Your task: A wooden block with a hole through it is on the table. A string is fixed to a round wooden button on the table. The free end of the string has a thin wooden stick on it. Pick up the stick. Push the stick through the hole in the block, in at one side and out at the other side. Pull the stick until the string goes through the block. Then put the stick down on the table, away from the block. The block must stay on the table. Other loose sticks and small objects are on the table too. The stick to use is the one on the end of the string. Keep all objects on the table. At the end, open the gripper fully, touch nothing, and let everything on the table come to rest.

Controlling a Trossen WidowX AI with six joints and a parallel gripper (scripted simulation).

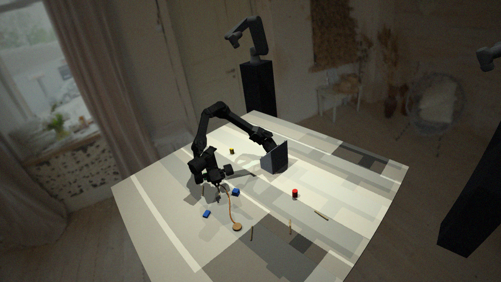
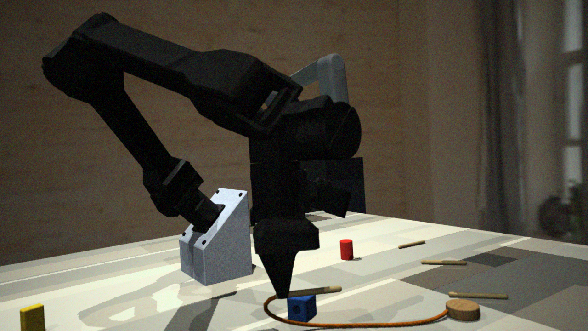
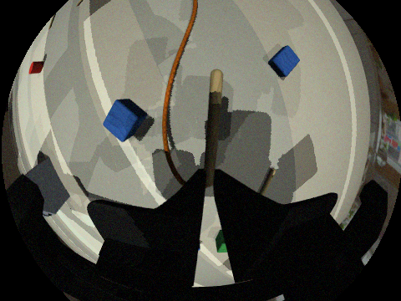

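Right now the thin wooden stick is 10 mm ahead of my gripper tip and 10 mm to the left of it. The rest, counted from my gripper tip: yellow block (280 mm behind, 220 mm to the right, 40 mm below); green cube (30 mm behind, 160 mm to the right, 40 mm below); round wooden button (80 mm ahead, 220 mm to the left, 50 mm below).
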